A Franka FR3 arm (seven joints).
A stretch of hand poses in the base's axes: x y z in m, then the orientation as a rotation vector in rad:
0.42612, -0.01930, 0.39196, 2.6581, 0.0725, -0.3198
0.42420, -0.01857, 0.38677, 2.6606, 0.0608, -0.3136
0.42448, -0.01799, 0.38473, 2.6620, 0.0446, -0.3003
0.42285, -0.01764, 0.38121, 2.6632, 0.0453, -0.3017
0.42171, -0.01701, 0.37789, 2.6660, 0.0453, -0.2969
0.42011, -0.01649, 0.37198, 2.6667, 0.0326, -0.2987
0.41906, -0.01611, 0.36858, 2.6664, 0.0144, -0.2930
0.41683, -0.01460, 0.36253, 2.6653, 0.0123, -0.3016
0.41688, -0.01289, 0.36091, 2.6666, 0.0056, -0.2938
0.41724, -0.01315, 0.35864, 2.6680, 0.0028, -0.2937
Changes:
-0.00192, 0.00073, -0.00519, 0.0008, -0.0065, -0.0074
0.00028, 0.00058, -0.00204, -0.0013, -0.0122, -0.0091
-0.00163, 0.00035, -0.00352, 0.0014, 0.0010, 0.0001
-0.00114, 0.00063, -0.00332, 0.0024, -0.0036, 0.0006
-0.00160, 0.00052, -0.00591, -0.0003, -0.0009, -0.0093
-0.00105, 0.00038, -0.00340, -0.0023, -0.0070, -0.0117
-0.00223, 0.00151, -0.00605, -0.0005, 0.0058, -0.0029
0.00005, 0.00171, -0.00162, 0.0000, -0.0067, -0.0035
0.00036, -0.00026, -0.00227, 0.0012, -0.0006, -0.0021

